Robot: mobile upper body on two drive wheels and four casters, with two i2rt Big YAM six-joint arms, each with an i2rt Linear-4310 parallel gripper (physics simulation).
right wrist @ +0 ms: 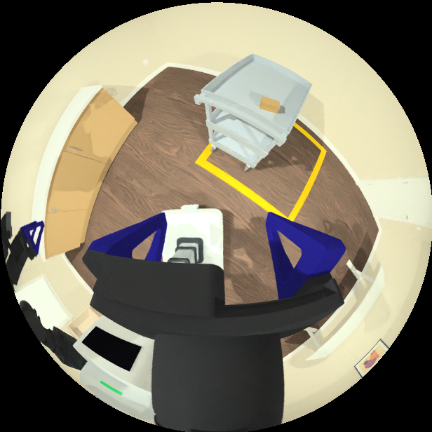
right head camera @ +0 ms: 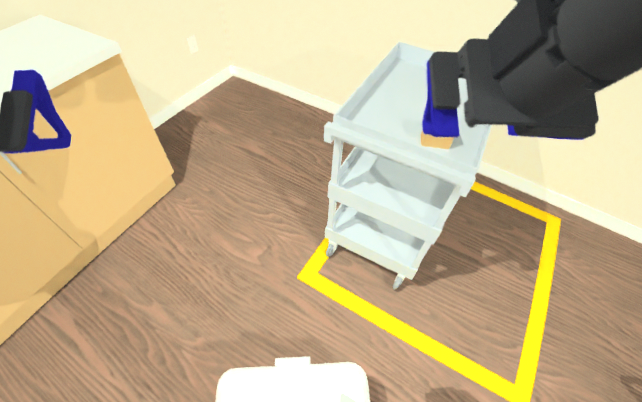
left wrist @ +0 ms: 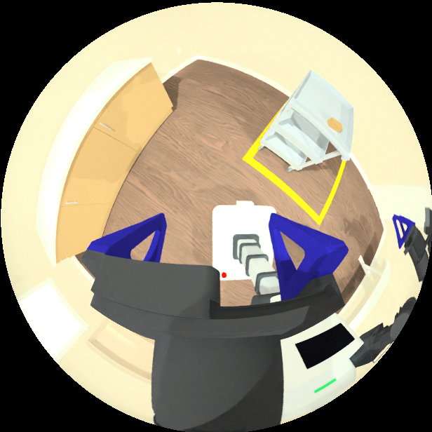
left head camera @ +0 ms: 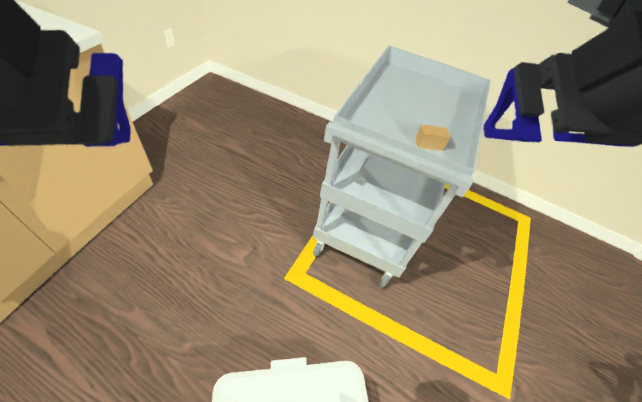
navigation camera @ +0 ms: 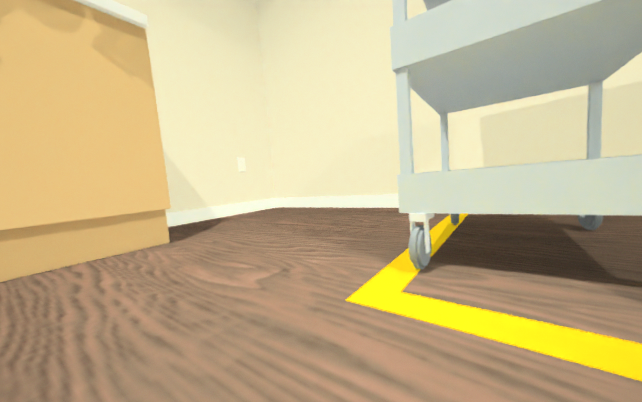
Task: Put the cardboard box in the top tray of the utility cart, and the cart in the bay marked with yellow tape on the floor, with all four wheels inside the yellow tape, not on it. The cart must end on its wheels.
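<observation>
The grey utility cart (left head camera: 375, 210) (right head camera: 382, 212) (left wrist: 320, 97) (right wrist: 240, 85) (navigation camera: 500, 192) stands upright on its wheels. The cardboard box (left head camera: 434, 138) (right head camera: 437, 142) (left wrist: 335, 124) (right wrist: 270, 104) rests in its top tray, near the near right corner. In the navigation camera, the cart's near left wheel (navigation camera: 420, 248) is at the inner edge of the yellow tape (left head camera: 400, 334) (left wrist: 285, 189) (right wrist: 245, 189) (navigation camera: 500, 325); the far left wheel (navigation camera: 455, 219) appears on it. The near right wheel (left head camera: 385, 279) is inside. My left gripper (left wrist: 217, 218) and right gripper (right wrist: 217, 215) are open and empty, apart from the cart.
A wooden cabinet (left head camera: 100, 190) (right head camera: 115, 165) (navigation camera: 85, 125) with a white top stands at the left. Walls meet behind the cart, with a white baseboard (left head camera: 270, 90) (navigation camera: 330, 201). My white base (left head camera: 295, 382) (right head camera: 295, 385) shows at the bottom of the head views.
</observation>
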